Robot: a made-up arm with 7 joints.
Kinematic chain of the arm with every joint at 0, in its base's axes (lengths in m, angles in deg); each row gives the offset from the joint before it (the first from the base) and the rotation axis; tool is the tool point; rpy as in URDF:
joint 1: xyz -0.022 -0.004 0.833 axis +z
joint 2: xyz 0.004 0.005 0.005 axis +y
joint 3: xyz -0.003 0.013 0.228 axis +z
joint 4: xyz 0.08 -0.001 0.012 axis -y
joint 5: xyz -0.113 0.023 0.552 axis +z
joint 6: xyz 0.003 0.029 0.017 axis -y
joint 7: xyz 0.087 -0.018 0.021 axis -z
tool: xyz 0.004 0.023 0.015 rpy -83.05 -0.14 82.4
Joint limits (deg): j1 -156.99..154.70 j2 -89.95..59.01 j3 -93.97..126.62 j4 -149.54..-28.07 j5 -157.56..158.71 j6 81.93..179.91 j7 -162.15..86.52
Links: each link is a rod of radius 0.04 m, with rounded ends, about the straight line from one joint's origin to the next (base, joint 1, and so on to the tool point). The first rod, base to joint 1, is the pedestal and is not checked.
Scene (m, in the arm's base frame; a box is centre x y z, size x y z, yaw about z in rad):
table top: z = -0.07
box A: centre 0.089 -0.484 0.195 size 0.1 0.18 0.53 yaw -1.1
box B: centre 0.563 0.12 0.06 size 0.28 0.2 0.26 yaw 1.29
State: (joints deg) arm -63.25 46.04 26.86 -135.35 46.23 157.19 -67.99
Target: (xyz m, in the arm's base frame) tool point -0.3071 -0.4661 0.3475
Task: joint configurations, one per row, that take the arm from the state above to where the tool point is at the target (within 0.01 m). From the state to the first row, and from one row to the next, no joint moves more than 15 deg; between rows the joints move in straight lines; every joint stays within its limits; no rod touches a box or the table.
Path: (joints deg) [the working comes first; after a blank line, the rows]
Joints at the target: -110.57 59.01 -9.42 -110.25 44.57 128.17 -58.89
Straight joint move there: touches box A.

1: -76.98 50.36 19.49 -135.09 55.94 144.74 -63.88
2: -90.71 54.69 12.13 -134.83 65.64 132.28 -59.76
3: -104.44 59.01 4.76 -134.57 75.35 119.83 -55.65
4: -106.48 59.01 0.04 -126.46 65.09 122.61 -56.73
5: -108.53 59.01 -4.69 -118.36 54.83 125.39 -57.81
6: -110.57 59.01 -9.42 -110.25 44.57 128.17 -58.89

